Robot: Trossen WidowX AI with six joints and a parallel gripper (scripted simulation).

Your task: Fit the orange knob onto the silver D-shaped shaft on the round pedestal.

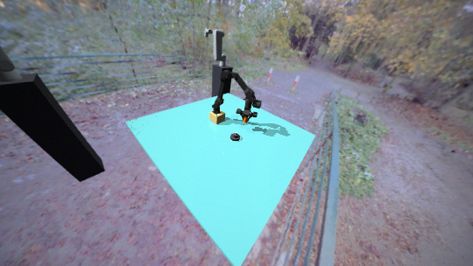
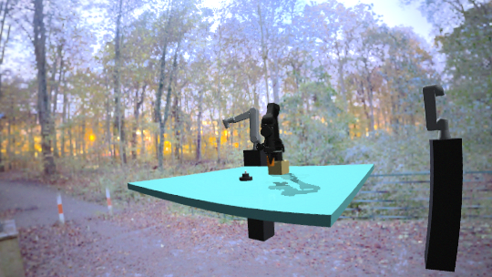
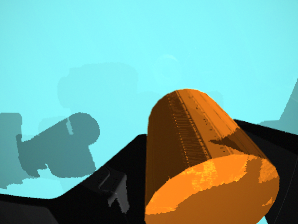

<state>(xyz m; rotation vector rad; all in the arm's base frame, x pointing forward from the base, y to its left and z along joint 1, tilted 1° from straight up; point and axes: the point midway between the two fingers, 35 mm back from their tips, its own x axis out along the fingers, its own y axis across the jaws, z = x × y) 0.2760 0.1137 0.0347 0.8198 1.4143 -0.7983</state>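
Now: the pedestal 16 cm to the right of my gripper tip, 6 cm below it and 4 cm ahead of it. Round my gripper tip: orange knob: 3 cm above.
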